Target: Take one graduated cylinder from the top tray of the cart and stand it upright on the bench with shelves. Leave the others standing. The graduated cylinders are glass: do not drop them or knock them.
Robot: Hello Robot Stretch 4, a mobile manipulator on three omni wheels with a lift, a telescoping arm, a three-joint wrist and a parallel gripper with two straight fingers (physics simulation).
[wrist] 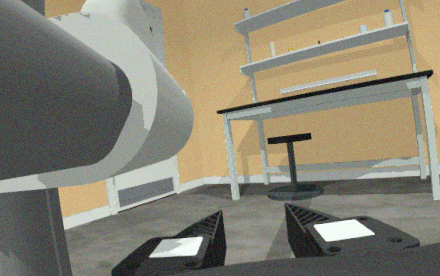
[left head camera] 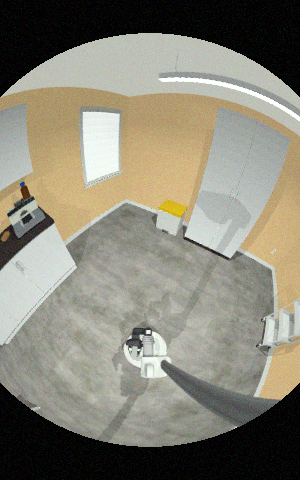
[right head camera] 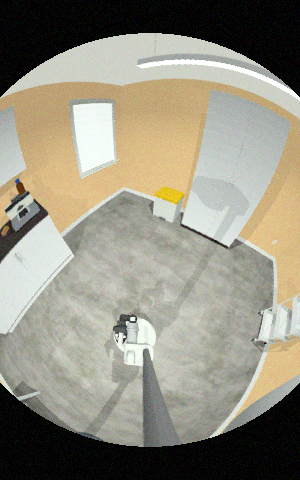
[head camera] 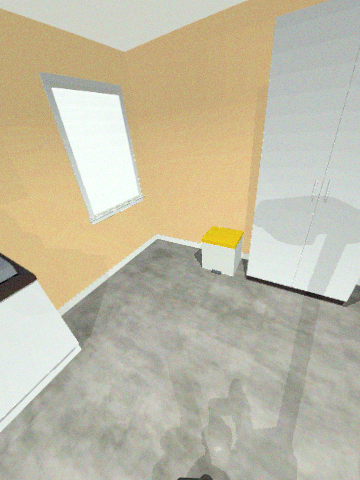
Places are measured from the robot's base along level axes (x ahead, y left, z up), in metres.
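Where they show: gripper, fingertip midpoint: point(wrist: 255, 225) point(left head camera: 133, 356) point(right head camera: 119, 343).
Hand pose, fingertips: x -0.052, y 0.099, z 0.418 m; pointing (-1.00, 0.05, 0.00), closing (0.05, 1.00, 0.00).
Observation:
After its pixels a point has its place.
My gripper point(wrist: 255, 225) {x -0.052, y 0.099, z 0.418 m} is open and empty in the wrist view, its two black fingers apart low above the floor. The bench with shelves point(wrist: 231, 157) {x -2.058, y 0.104, z 0.333 m} stands against the wall in the wrist view, well beyond the fingers. It has a dark top and two grey shelves holding small items, among them a bottle with a blue cap point(wrist: 388, 19) {x -1.794, y 1.489, z 1.276 m} and a pale upright object point(wrist: 272, 49) {x -2.333, y 0.627, z 1.292 m}. A white cart point(left head camera: 270, 331) {x -0.221, y -1.783, z 0.105 m} point(right head camera: 266, 327) {x -0.229, y -1.761, z 0.105 m} with several trays is partly visible at the right edge of both side head views. No graduated cylinder can be made out in these frames.
A black stool point(wrist: 293, 165) {x -1.992, y 0.596, z 0.210 m} stands at the bench. A white bin with a yellow lid point(head camera: 222, 237) {x 1.956, y -0.432, z 0.422 m} stands beside a tall cabinet point(head camera: 280, 240) {x 1.522, y -0.875, z 0.594 m}. A white counter point(head camera: 35, 340) {x 0.782, y 1.057, z 0.446 m} point(left head camera: 42, 280) {x 0.526, y 1.212, z 0.316 m} at the left bears an instrument point(left head camera: 29, 222) {x 0.798, y 1.139, z 0.951 m} and a brown bottle point(left head camera: 25, 191) {x 1.003, y 1.272, z 1.187 m}.

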